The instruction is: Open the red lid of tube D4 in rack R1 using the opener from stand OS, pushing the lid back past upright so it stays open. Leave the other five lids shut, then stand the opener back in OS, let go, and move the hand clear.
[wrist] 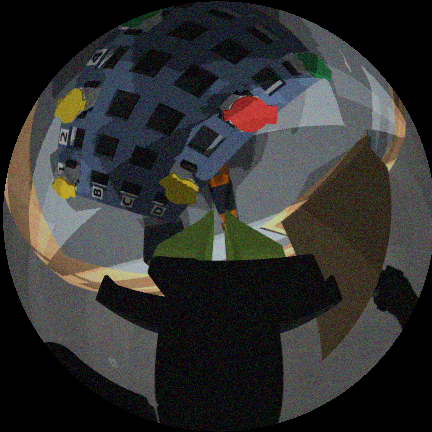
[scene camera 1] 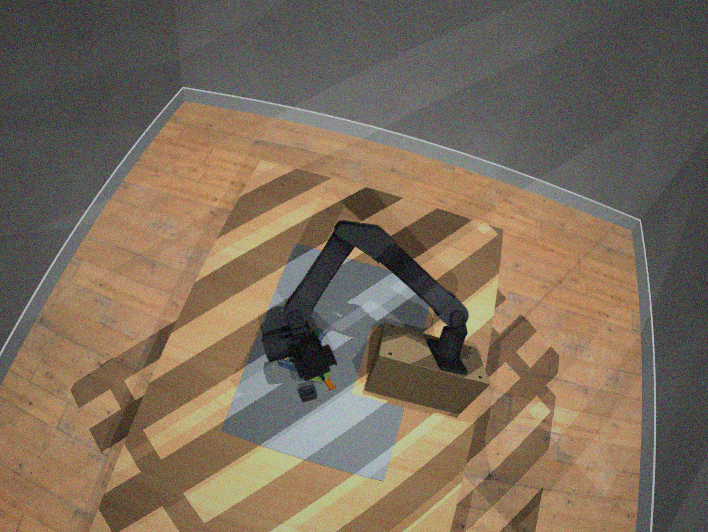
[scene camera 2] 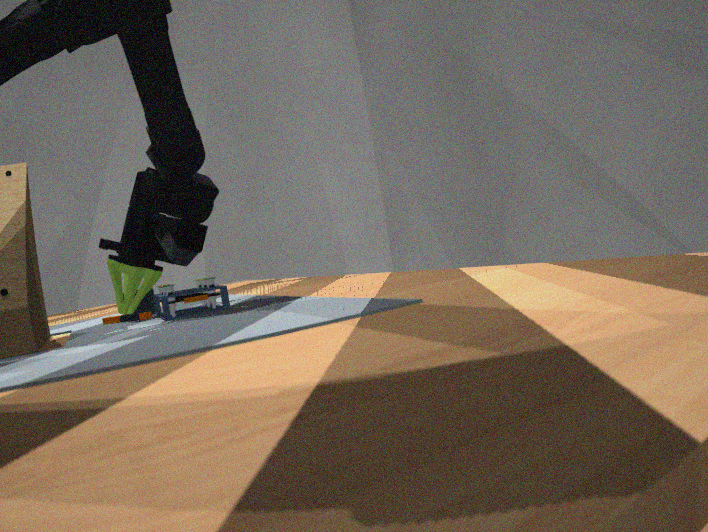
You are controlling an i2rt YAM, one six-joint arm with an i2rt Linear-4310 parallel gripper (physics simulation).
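Places are measured from the arm's base along level axes (x left, y ahead, z down), in centimetres.
Pixels of known places: gripper, fingertip midpoint: (wrist: 218,215) (scene camera 1: 324,380) (scene camera 2: 124,314); arm's base, link origin: (wrist: 359,277) (scene camera 1: 445,357).
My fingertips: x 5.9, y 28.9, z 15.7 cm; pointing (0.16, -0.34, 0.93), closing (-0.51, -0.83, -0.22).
Note:
For each thing: its top centre in the pictures, then the offset to it from my fingertips. Level surfaces: height alone.
- blue rack R1, top centre: (wrist: 156,79) (scene camera 2: 185,281) (scene camera 1: 301,344) dx -8.1, dy +7.8, dz -3.3 cm
- red lid, top centre: (wrist: 250,114) dx -8.2, dy +4.8, dz -3.3 cm
- orange-and-dark opener, top centre: (wrist: 225,206) (scene camera 2: 126,314) (scene camera 1: 324,376) dx -1.2, dy +0.0, dz +0.0 cm
- dark block, top centre: (wrist: 167,266) (scene camera 2: 137,290) (scene camera 1: 308,391) dx +5.0, dy +3.5, dz -3.1 cm
- grey mat, surface height: dz +0.9 cm
The blue rack R1 (wrist: 160,118) (scene camera 2: 165,308) stands on the mat. The red lid (wrist: 250,114) on its D side looks shut. The other lids are yellow (wrist: 181,190) (wrist: 70,105) (wrist: 65,189) and green (wrist: 315,65) (wrist: 142,19); they look shut. The orange-and-dark opener (scene camera 1: 329,383) (scene camera 2: 114,319) (wrist: 224,197) is low beside the rack's D1 corner; its stand OS cannot be told apart from it. My gripper (scene camera 2: 127,312) (wrist: 218,215) is shut at the opener's middle, fingertips close together near mat height. The right finger partly hides the opener in the wrist view.
A dark block (scene camera 1: 307,391) (wrist: 160,237) stands close by the gripper, near the rack's D1 corner. The arm's wooden base (scene camera 1: 420,383) (scene camera 2: 17,274) (wrist: 345,220) stands on the other side. The grey mat (scene camera 1: 320,429) (scene camera 2: 297,326) lies on the wooden floor.

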